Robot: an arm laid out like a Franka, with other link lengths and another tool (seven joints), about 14 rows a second.
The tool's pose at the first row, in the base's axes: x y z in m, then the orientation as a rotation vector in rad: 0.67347 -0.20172 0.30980 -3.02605 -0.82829 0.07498
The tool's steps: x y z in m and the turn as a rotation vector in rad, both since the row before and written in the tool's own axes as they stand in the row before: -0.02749 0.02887 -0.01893 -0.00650 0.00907 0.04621; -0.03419 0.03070 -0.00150 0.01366 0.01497 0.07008; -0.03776 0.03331 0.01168 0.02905 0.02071 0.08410; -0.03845 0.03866 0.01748 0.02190 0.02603 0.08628; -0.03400 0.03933 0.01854 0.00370 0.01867 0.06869; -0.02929 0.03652 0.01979 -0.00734 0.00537 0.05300; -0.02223 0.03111 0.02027 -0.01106 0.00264 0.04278; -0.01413 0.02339 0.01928 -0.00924 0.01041 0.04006; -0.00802 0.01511 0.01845 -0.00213 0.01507 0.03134; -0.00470 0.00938 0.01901 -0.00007 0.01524 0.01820; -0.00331 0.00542 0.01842 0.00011 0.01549 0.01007; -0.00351 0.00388 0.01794 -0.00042 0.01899 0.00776; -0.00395 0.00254 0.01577 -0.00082 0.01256 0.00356
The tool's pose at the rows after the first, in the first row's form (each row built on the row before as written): 0.66542 -0.24038 0.32949 3.04632 0.75877 -0.05870; 0.64970 -0.28351 0.33201 -3.05941 -0.64864 0.04080; 0.62838 -0.32918 0.32056 -3.05316 -0.51343 0.01923; 0.60433 -0.37751 0.30147 -3.04750 -0.37711 -0.01176; 0.58092 -0.42251 0.27970 -3.05240 -0.27072 -0.03569; 0.55887 -0.46192 0.25637 -3.06469 -0.18966 -0.04182; 0.54114 -0.49397 0.23331 -3.07832 -0.12408 -0.04472; 0.52947 -0.51718 0.21225 -3.08819 -0.06186 -0.05959; 0.52277 -0.53159 0.19274 -3.08951 -0.01279 -0.08168; 0.51917 -0.54002 0.17306 -3.08834 0.01593 -0.10448; 0.51707 -0.54445 0.15420 -3.08696 0.03209 -0.12798; 0.51499 -0.54733 0.13585 -3.08576 0.04486 -0.15698; 0.51261 -0.54895 0.11965 -3.08545 0.05093 -0.17624
